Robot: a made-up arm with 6 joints. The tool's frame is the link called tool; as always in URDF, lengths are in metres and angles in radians.
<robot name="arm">
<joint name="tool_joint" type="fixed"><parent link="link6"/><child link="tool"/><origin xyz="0.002 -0.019 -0.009" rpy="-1.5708 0 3.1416"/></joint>
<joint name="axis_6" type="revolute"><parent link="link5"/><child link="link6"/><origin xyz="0 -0.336 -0.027" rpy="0 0 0"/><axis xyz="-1 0 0"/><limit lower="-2.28" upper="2.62"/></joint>
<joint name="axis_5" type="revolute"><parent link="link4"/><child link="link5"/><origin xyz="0.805 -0.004 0.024" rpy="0 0 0"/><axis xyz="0 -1 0"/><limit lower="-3.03" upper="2.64"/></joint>
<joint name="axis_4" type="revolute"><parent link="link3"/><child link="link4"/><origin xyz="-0.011 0.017 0.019" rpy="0 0 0"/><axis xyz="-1 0 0"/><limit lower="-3.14" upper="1.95"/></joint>
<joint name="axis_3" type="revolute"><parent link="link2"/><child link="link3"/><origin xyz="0.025 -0.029 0.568" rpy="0 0 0"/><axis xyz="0 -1 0"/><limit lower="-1.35" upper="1.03"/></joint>
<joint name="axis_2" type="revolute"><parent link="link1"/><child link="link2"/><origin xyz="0.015 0.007 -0.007" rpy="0 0 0"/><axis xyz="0 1 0"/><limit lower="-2.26" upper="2.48"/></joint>
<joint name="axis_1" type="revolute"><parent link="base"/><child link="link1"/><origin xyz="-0.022 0.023 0.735" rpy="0 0 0"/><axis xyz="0 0 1"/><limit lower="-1.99" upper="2.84"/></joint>
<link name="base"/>
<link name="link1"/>
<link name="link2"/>
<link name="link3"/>
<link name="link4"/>
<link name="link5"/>
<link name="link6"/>
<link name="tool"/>
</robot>
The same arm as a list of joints. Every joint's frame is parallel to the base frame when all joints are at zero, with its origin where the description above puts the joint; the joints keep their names.
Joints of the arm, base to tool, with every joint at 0 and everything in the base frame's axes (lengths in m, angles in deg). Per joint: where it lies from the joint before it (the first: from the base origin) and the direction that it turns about. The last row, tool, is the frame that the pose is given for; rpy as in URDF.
axis_1: offset -0.022 0.023 0.735 axis +z
axis_2: offset 0.015 0.007 -0.007 axis +y
axis_3: offset 0.025 -0.029 0.568 axis -y
axis_4: offset -0.011 0.017 0.019 axis -x
axis_5: offset 0.805 -0.004 0.024 axis -y
axis_6: offset 0 -0.336 -0.027 axis -x
tool: offset 0.002 -0.019 -0.009 rpy -90 0 -180
Joint limits (deg, base to tool): -114.02..162.72 -129.49..142.09 -77.35..59.01 -179.91..111.73 -173.61..151.26 -130.63..150.11

